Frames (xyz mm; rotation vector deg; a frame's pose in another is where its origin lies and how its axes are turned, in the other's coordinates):
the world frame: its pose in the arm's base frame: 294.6 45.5 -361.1 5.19 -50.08 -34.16
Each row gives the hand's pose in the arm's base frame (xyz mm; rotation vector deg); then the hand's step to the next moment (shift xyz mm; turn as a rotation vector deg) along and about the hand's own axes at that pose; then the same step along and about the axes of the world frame.
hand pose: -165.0 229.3 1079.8 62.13 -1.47 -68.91
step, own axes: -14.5 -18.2 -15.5 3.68 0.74 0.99
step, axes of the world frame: -26.2 9.2 3.2 2.01 -2.44 -2.26
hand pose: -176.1 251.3 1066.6 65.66 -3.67 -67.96
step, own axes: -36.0 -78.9 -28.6 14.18 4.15 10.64
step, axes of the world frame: -90.2 2.6 14.1 11.58 -13.32 -4.47
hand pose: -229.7 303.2 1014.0 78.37 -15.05 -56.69
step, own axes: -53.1 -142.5 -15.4 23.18 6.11 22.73
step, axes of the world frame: -151.7 -18.6 -0.2 19.40 -26.35 -4.53
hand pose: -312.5 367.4 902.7 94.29 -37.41 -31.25
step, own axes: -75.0 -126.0 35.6 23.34 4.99 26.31
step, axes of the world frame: -143.4 -35.8 -30.5 18.50 -30.00 -4.45
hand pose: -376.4 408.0 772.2 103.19 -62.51 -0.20
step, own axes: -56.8 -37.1 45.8 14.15 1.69 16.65
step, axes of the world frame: -71.6 -30.1 -25.9 10.77 -18.65 -4.06
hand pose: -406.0 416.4 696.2 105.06 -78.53 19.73
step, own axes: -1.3 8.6 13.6 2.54 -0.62 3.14
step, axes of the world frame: -4.5 -15.2 3.1 1.99 -3.17 -1.64
